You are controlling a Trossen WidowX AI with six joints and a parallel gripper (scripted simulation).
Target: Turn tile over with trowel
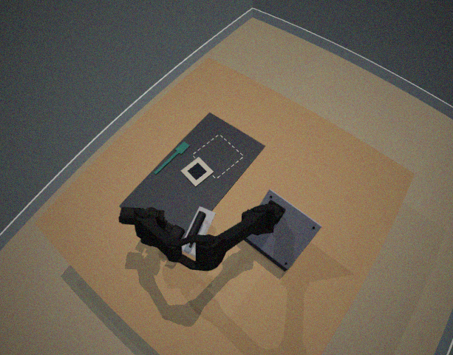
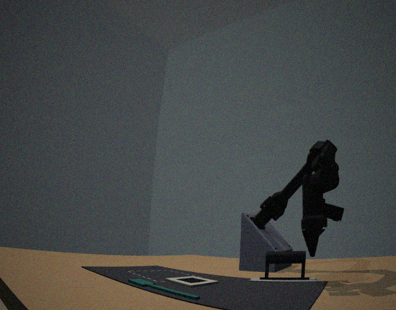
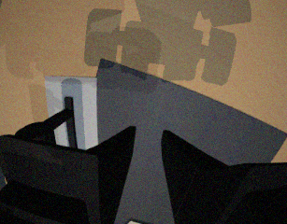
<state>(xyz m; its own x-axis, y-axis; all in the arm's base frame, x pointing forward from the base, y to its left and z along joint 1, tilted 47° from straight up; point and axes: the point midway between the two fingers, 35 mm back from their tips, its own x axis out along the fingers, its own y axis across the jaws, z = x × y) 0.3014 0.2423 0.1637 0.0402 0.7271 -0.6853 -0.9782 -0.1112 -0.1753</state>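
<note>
The float tool lies 9 cm behind my gripper tip, 8 cm to the right of it and 4 cm below it. Round my gripper tip: tile 30 cm to the right, 10 cm ahead, 8 cm below; then dark mat 28 cm to the right, 10 cm below, 10 cm ahead.
</note>
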